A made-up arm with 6 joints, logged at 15 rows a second.
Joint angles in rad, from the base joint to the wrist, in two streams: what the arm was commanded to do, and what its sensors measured. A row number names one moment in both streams.
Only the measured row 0 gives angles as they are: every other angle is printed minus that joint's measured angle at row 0.
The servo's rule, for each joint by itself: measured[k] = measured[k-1] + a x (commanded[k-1-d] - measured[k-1]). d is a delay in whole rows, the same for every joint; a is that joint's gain. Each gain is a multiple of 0.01, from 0.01 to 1. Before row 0 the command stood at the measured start. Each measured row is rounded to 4 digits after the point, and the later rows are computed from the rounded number. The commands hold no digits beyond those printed.
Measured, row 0:
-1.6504, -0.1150, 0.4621, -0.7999, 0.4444, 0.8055
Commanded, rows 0 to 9:
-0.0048, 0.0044, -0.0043, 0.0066, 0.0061, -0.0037
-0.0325, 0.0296, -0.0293, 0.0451, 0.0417, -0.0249
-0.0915, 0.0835, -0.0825, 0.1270, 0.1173, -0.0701
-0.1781, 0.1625, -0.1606, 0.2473, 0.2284, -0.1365
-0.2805, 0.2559, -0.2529, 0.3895, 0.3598, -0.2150
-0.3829, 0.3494, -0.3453, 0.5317, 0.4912, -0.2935
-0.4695, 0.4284, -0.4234, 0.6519, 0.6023, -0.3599
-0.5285, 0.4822, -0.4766, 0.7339, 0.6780, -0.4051
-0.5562, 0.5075, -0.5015, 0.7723, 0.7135, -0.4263
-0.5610, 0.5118, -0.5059, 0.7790, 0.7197, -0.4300
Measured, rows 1 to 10:
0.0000, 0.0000, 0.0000, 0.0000, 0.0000, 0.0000
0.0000, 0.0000, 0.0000, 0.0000, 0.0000, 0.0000
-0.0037, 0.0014, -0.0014, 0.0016, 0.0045, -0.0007
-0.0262, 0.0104, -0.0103, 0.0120, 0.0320, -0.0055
-0.0771, 0.0338, -0.0334, 0.0396, 0.0951, -0.0184
-0.1559, 0.0750, -0.0741, 0.0894, 0.1937, -0.0420
-0.2531, 0.1329, -0.1313, 0.1614, 0.3166, -0.0766
-0.3543, 0.2022, -0.1998, 0.2503, 0.4458, -0.1200
-0.4442, 0.2746, -0.2714, 0.3467, 0.5616, -0.1680
-0.5100, 0.3410, -0.3371, 0.4396, 0.6477, -0.2154
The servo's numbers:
d 2
a 0.78 0.32 0.32 0.24 0.74 0.20

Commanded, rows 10 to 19:
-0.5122, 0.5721, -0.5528, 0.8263, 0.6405, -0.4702
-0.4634, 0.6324, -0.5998, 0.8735, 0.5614, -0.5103
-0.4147, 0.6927, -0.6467, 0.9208, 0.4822, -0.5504
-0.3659, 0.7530, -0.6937, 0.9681, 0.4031, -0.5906
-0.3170, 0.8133, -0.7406, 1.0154, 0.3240, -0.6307
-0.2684, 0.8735, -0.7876, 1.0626, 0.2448, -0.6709
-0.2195, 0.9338, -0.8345, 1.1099, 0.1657, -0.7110
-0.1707, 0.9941, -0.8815, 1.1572, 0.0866, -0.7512
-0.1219, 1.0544, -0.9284, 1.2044, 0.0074, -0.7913
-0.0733, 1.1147, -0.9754, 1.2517, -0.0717, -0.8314
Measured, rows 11 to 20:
-0.5460, 0.3943, -0.3897, 0.5194, 0.6964, -0.2576
-0.5577, 0.4319, -0.4269, 0.5817, 0.7136, -0.2921
-0.5222, 0.4768, -0.4672, 0.6404, 0.6595, -0.3277
-0.4763, 0.5266, -0.5096, 0.6963, 0.5869, -0.3642
-0.4283, 0.5798, -0.5535, 0.7502, 0.5094, -0.4014
-0.3796, 0.6352, -0.5984, 0.8025, 0.4307, -0.4392
-0.3308, 0.6922, -0.6439, 0.8536, 0.3517, -0.4775
-0.2821, 0.7502, -0.6899, 0.9038, 0.2726, -0.5162
-0.2333, 0.8090, -0.7362, 0.9533, 0.1935, -0.5552
-0.1845, 0.8682, -0.7827, 1.0022, 0.1144, -0.5944

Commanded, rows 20 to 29:
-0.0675, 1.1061, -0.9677, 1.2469, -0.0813, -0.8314
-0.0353, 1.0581, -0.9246, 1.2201, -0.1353, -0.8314
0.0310, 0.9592, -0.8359, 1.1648, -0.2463, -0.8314
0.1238, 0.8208, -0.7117, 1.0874, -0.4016, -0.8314
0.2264, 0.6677, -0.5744, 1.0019, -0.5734, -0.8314
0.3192, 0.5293, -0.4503, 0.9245, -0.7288, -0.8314
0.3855, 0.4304, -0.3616, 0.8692, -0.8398, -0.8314
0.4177, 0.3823, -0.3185, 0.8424, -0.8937, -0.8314
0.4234, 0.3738, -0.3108, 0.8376, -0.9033, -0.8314
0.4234, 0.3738, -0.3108, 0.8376, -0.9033, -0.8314
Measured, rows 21 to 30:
-0.1357, 0.9278, -0.8293, 1.0507, 0.0352, -0.6338
-0.0870, 0.9876, -0.8761, 1.0989, -0.0439, -0.6733
-0.0718, 1.0255, -0.9054, 1.1344, -0.0716, -0.7049
-0.0433, 1.0359, -0.9115, 1.1550, -0.1187, -0.7302
0.0147, 1.0114, -0.8873, 1.1574, -0.2131, -0.7504
0.0998, 0.9504, -0.8311, 1.1406, -0.3526, -0.7666
0.1985, 0.8599, -0.7490, 1.1073, -0.5160, -0.7796
0.2926, 0.7541, -0.6534, 1.0634, -0.6735, -0.7900
0.3651, 0.6505, -0.5600, 1.0168, -0.7966, -0.7983
0.4061, 0.5647, -0.4827, 0.9749, -0.8685, -0.8049

